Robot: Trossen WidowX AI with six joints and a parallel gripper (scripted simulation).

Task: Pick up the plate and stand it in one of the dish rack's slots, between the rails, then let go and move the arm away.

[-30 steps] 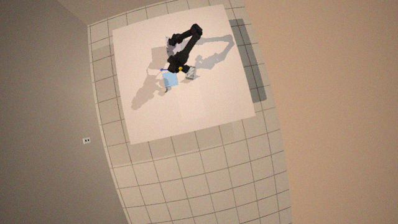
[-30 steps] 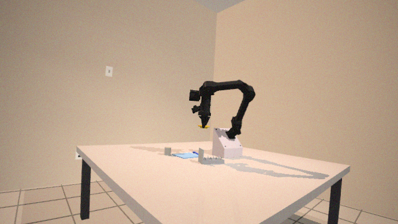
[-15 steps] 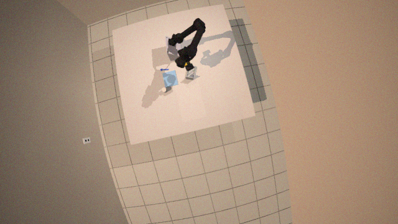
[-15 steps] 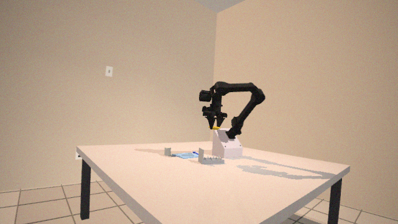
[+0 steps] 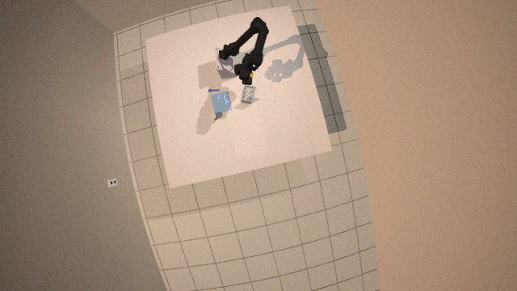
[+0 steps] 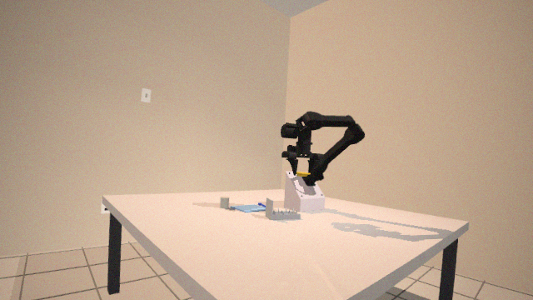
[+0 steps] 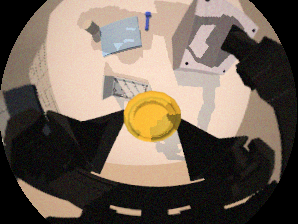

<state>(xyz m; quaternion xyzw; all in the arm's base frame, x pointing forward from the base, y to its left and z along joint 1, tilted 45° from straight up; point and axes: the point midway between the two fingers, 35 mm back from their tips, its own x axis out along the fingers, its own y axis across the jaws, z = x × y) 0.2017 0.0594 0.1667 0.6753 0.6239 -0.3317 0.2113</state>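
Now: the grey dish rack 8 cm ahead of my gripper tip, 2 cm to the right of it and 16 cm below it. Round my gripper tip: light blue mat 11 cm ahead, 23 cm to the right, 18 cm below; blue spoon 28 cm to the right, 18 cm below; yellow plate 1 cm above.
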